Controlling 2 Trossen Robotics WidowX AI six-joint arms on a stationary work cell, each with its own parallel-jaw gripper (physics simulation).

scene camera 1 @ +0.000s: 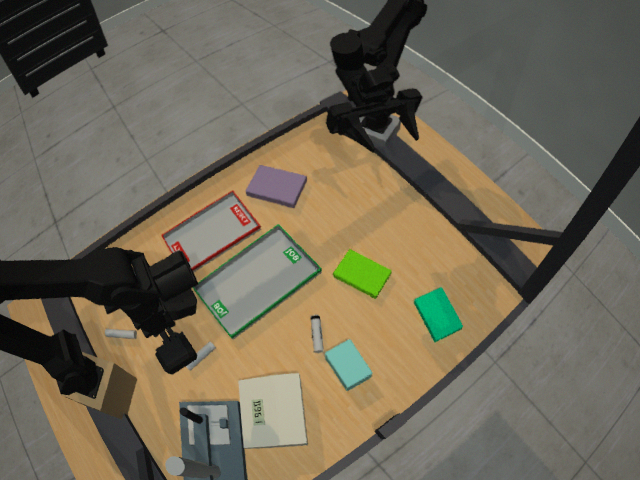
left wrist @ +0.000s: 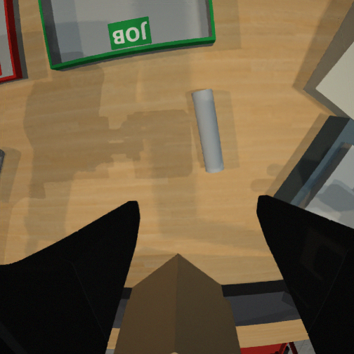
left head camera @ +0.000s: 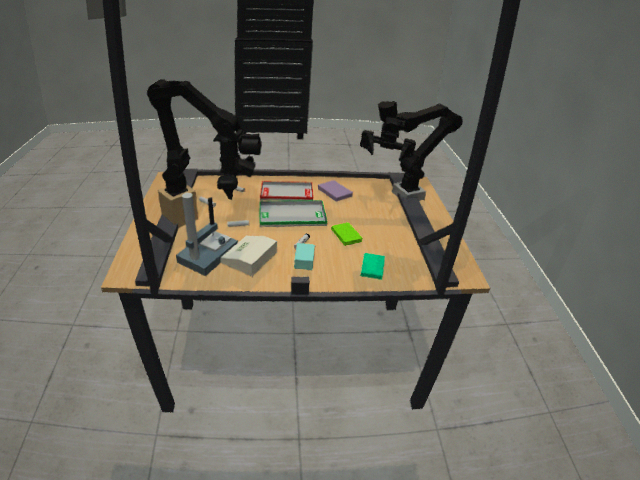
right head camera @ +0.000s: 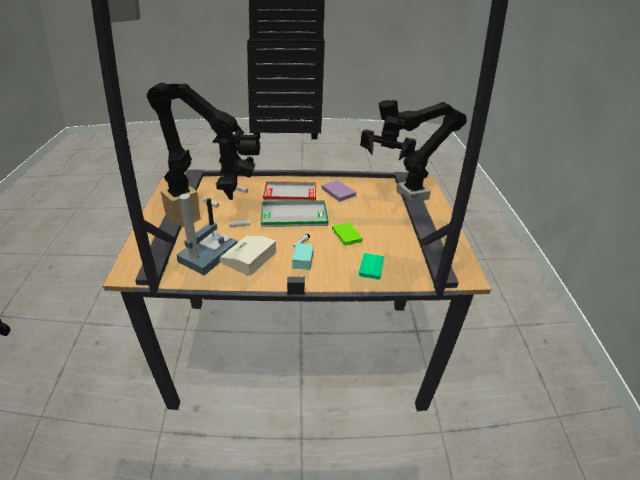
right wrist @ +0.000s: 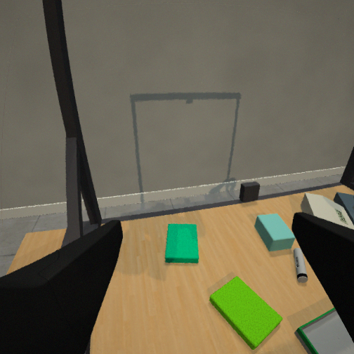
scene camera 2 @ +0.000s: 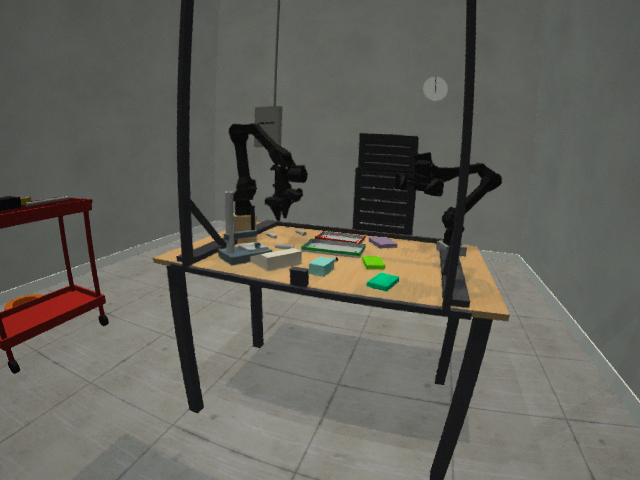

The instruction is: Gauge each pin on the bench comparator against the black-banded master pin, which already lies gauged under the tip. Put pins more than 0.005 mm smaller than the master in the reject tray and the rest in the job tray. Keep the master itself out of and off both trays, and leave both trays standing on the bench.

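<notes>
My left gripper (left head camera: 229,196) (scene camera 2: 280,215) (left wrist: 197,206) is open and empty, pointing down above the bench. A plain grey pin (left wrist: 208,131) (scene camera 1: 201,355) (left head camera: 238,223) lies beyond its fingertips in the left wrist view. Two more pins (right head camera: 210,202) (right head camera: 240,189) lie behind it. The master pin (scene camera 1: 316,333) (right wrist: 300,265), black-banded, lies on the bench by the teal block. The green-rimmed job tray (scene camera 1: 277,302) (left wrist: 175,47) and red-rimmed reject tray (scene camera 1: 226,246) (left wrist: 16,50) show no pins inside. The comparator (left head camera: 199,260) stands front left. My right gripper (left head camera: 387,154) (right wrist: 207,225) is open and empty, high at the right.
A cream display box (scene camera 1: 279,413) stands beside the comparator. A teal block (scene camera 1: 348,364), lime block (scene camera 1: 362,273), green block (scene camera 1: 438,314) and purple block (scene camera 1: 277,186) lie on the bench. A brown block (left head camera: 177,206) is under the left arm's base. Dark frame posts (left head camera: 124,129) rise at the sides.
</notes>
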